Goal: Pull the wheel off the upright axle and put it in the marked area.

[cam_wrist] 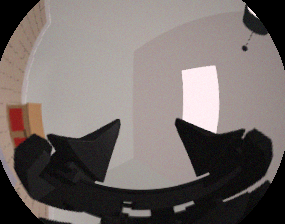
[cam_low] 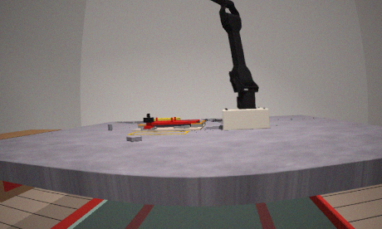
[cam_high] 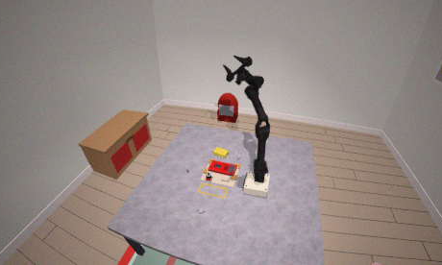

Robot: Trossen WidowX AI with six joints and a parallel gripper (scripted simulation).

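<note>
Now: the wheel 78 cm below my gripper tip, 14 cm to the left of it and 9 cm ahead of it. From my gripper tip the other things lie so: beige base plate: 81 cm below, 5 cm to the left, 4 cm ahead; upright axle: 78 cm below, 15 cm to the left, 9 cm ahead; yellow block: 80 cm below, 16 cm to the right, 9 cm ahead.
</note>
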